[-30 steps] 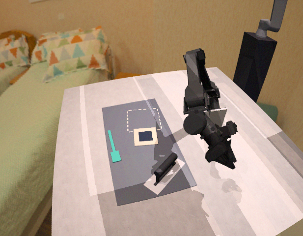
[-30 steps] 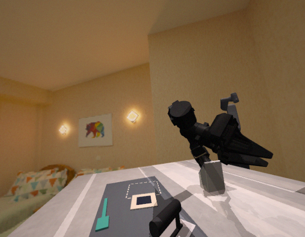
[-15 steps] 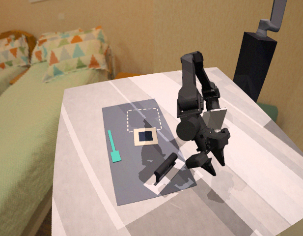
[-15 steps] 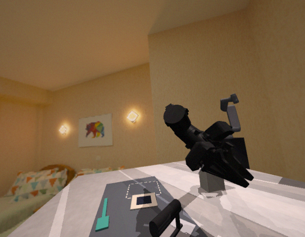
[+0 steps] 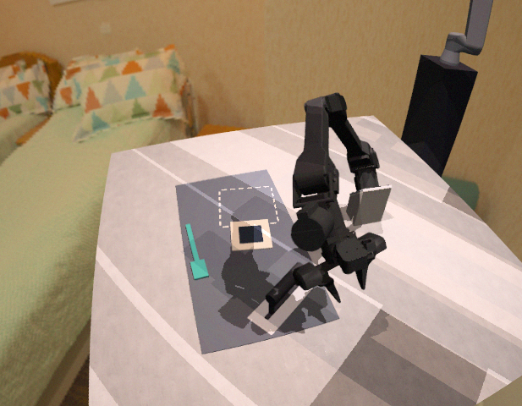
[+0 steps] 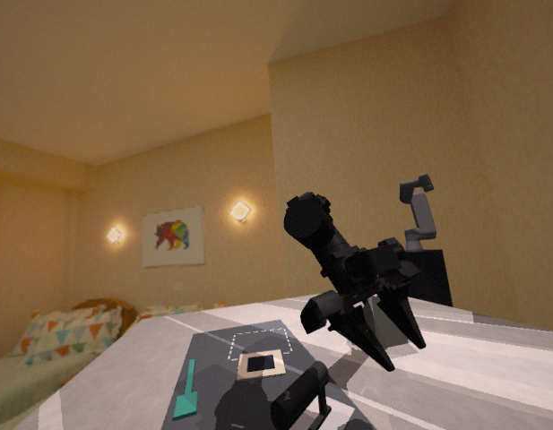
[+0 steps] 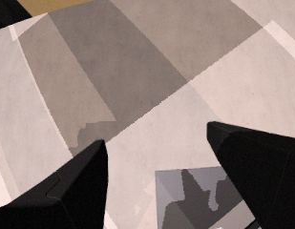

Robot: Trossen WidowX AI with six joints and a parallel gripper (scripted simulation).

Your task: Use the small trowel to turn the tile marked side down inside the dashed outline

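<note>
Now: gripper tip 120 mm short of the white-bladed tool, 120 mm above it and 100 mm to the left of it. From my gripper tip the other things lie so: tile: 340 mm to the right, 170 mm ahead, 150 mm below; teal trowel: 330 mm ahead, 280 mm to the right, 150 mm below; grey mat: 320 mm to the right, 200 mm ahead, 170 mm below.
</note>
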